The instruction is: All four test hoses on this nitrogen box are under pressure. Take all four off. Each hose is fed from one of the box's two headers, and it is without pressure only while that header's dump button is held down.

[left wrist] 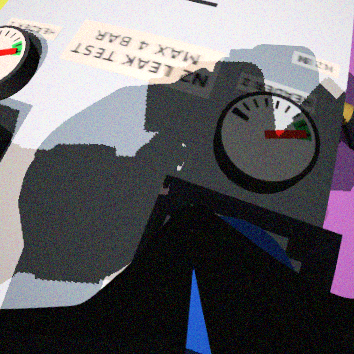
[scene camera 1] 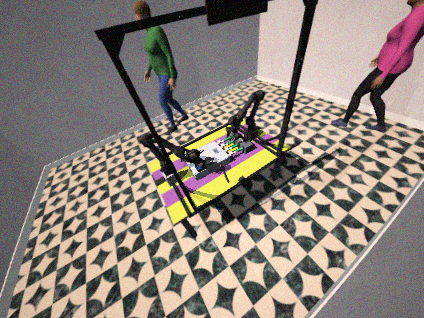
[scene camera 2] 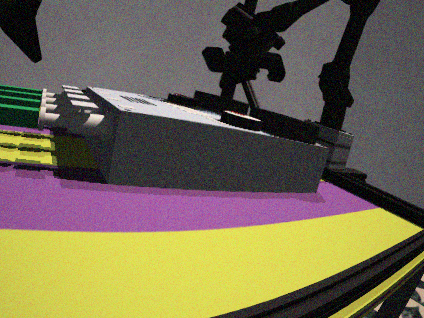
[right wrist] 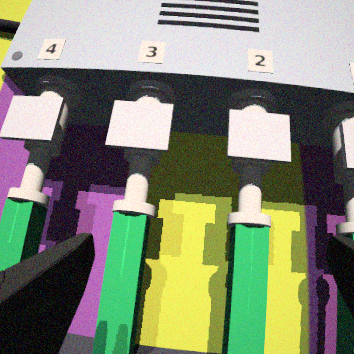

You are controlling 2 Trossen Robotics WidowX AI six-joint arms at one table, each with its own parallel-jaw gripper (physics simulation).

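Seen in the pictures: left gripper, fingertip midpoint: [left wrist: 190,216] [scene camera 2: 221,86]; right gripper, fingertip midpoint: [scene camera 1: 229,140] [scene camera 2: 36,61] [right wrist: 212,246]; left arm's base at its link origin: [scene camera 1: 168,172] [scene camera 2: 330,127]; right arm's base at its link origin: [scene camera 1: 250,130].
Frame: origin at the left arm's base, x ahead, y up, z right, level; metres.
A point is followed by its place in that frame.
The grey nitrogen box [scene camera 1: 214,153] @[y -0.032, x 0.433, z 0.085 m] [scene camera 2: 211,158] @[y -0.071, x 0.426, z -0.078 m] [right wrist: 211,38] @[y -0.031, x 0.495, z 0.071 m] lies on the striped table. Green hoses with white couplers sit in ports 4 [right wrist: 17,228] @[y -0.047, x 0.613, z 0.194 m], 3 [right wrist: 123,267] @[y -0.047, x 0.636, z 0.130 m] and 2 [right wrist: 247,281] @[y -0.047, x 0.647, z 0.063 m]; hose 1 [right wrist: 345,225] @[y -0.051, x 0.621, z -0.002 m] shows at the edge. They also show in scene camera 1 [scene camera 1: 233,146] @[y -0.046, x 0.628, z 0.133 m]. My right gripper [right wrist: 212,246] @[y 0.003, x 0.629, z 0.086 m] [scene camera 1: 233,134] @[y 0.003, x 0.629, z 0.086 m] is open and empty, its fingers spread outside hoses 3 and 2. My left gripper [left wrist: 190,216] @[y 0.017, x 0.271, z 0.112 m] [scene camera 1: 207,162] @[y 0.017, x 0.271, z 0.112 m] [scene camera 2: 227,91] @[y 0.017, x 0.271, z 0.112 m] is shut and empty, its tip down on the blue dump button [left wrist: 260,239] @[y -0.015, x 0.272, z 0.146 m]. The header 2 gauge [left wrist: 267,140] @[y -0.017, x 0.324, z 0.144 m] has its red needle at the green mark.
The header 1 gauge [left wrist: 10,56] @[y -0.017, x 0.356, z -0.026 m] sits at the left of the box top. A black gantry [scene camera 1: 296,79] @[y 0.551, x 0.842, z 0.487 m] stands over the table. A person in green [scene camera 1: 160,63] walks behind it, and another person's leg [scene camera 1: 356,101] shows at the right edge.
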